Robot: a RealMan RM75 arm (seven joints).
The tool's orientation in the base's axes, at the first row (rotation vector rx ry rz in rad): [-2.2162 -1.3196 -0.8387]
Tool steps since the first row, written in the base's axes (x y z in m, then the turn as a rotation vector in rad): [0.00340 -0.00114 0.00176 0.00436 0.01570 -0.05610]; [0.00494 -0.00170 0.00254 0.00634 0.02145 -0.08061]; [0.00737 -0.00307 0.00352 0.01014 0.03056 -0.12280]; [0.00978 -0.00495 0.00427 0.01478 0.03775 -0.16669]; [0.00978 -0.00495 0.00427 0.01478 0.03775 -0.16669]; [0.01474 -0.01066 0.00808 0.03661 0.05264 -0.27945]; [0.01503 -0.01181 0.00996 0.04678 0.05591 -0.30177]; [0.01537 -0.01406 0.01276 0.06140 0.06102 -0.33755]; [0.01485 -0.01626 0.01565 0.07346 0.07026 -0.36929]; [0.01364 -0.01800 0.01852 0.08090 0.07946 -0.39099]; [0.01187 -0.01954 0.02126 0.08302 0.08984 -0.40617]
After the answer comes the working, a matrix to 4 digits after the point.
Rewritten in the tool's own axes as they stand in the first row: [0.00173 0.00345 -0.00104 -0.02694 -0.00034 0.05184]; [0.00247 0.00503 -0.00153 -0.03938 0.00008 0.07381]; [0.00317 0.00776 -0.00242 -0.06114 0.00152 0.11125]; [0.00338 0.01072 -0.00347 -0.08498 0.00468 0.14895]; [0.00338 0.01072 -0.00347 -0.08498 0.00468 0.14895]; [0.00420 0.01753 -0.00843 -0.14485 0.02321 0.24634]; [0.00487 0.01822 -0.01044 -0.15436 0.03192 0.26746]; [0.00550 0.01940 -0.01379 -0.17030 0.04446 0.30076]; [0.00590 0.01979 -0.01742 -0.18181 0.05262 0.33299]; [0.00633 0.01936 -0.02093 -0.18815 0.05616 0.35662]; [0.00658 0.01835 -0.02439 -0.19123 0.05410 0.37475]
The tool's axes in the first row as the columns of a matrix, in the base's axes (rounded; the answer above uses it unrounded):
[0.3655 0.8877 0.2799]
[0.6303 -0.4573 0.6274]
[0.6849 -0.0529 -0.7267]

